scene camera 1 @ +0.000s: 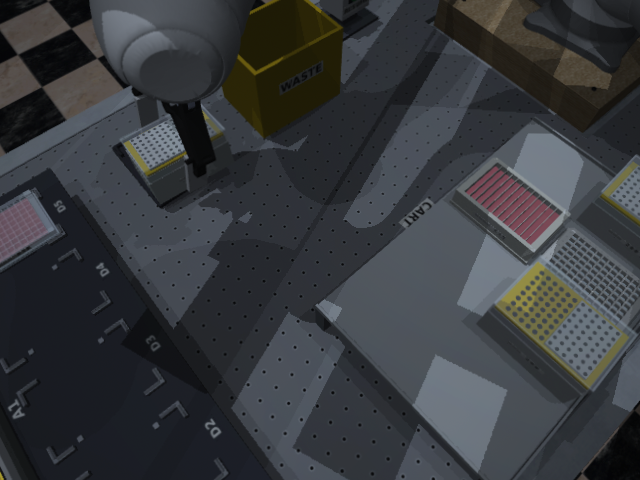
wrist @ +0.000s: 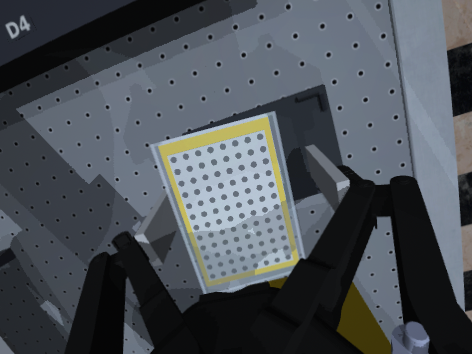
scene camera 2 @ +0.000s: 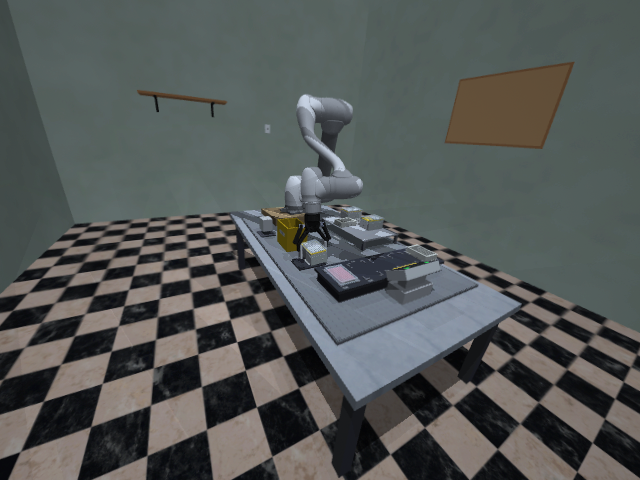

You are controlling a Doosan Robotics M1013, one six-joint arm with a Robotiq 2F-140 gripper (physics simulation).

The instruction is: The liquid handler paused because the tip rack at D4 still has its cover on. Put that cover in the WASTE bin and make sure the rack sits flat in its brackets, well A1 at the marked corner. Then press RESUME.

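Frame: origin at the arm's base, x ahead, y left, z up, level; millimetres.
Seen in the pictures: gripper, fingertip midpoint: (wrist: 240, 181); arm's base, origin of the base link: (scene camera 1: 585, 27) (scene camera 2: 294, 211).
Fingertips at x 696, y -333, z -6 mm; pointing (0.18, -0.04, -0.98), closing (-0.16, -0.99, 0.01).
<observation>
Pixels of each thing's top centre, then the offset from my fingertips to it.
- dark plate, middle of its top: (wrist: 265, 160) (scene camera 1: 161, 155) (scene camera 2: 308, 260) 4 mm ahead, 29 mm right, 16 mm down
- yellow WASTE bin, middle of its top: (scene camera 1: 276, 29) (scene camera 2: 292, 222) 222 mm back, 13 mm left, 105 mm up
- pink-topped plate, middle of its top: (scene camera 2: 341, 272) 249 mm ahead, 43 mm right, 44 mm up
- pink-striped reservoir, middle of its top: (scene camera 1: 513, 201) (scene camera 2: 345, 220) 227 mm back, 431 mm left, 61 mm up
- half-yellow tip rack, middle of its top: (scene camera 1: 566, 318) (scene camera 2: 372, 217) 105 mm back, 554 mm left, 100 mm up
- white box, middle of its top: (scene camera 2: 265, 218) 446 mm back, 38 mm right, 74 mm up
A tip rack (scene camera 1: 155, 144) (scene camera 2: 313, 255) (wrist: 230, 175) with a white dotted top and yellow border sits on a dark plate (wrist: 312, 135) beside the deck. A clear edge surrounds its top; whether this is a cover is hard to tell. My gripper (scene camera 1: 173, 139) (scene camera 2: 313, 249) (wrist: 240, 181) is open and points down over the rack, one finger on each long side, with gaps in the wrist view. The dark deck (scene camera 1: 62, 320) (wrist: 100, 20) shows bare brackets at D4. The yellow WASTE bin (scene camera 1: 263, 103) (scene camera 2: 287, 240) stands behind the rack; its floor is hidden. RESUME is not readable.
A pink-topped plate (scene camera 1: 20, 227) (scene camera 2: 341, 273) sits at D5. The raised CART shelf (scene camera 1: 392, 310) carries a pink-striped reservoir (scene camera 1: 511, 206), a half-yellow tip rack (scene camera 1: 542, 304) and other racks. A white box (scene camera 1: 347, 7) (scene camera 2: 265, 224) stands beyond the bin. The wooden base (scene camera 1: 516, 62) is at the back.
</observation>
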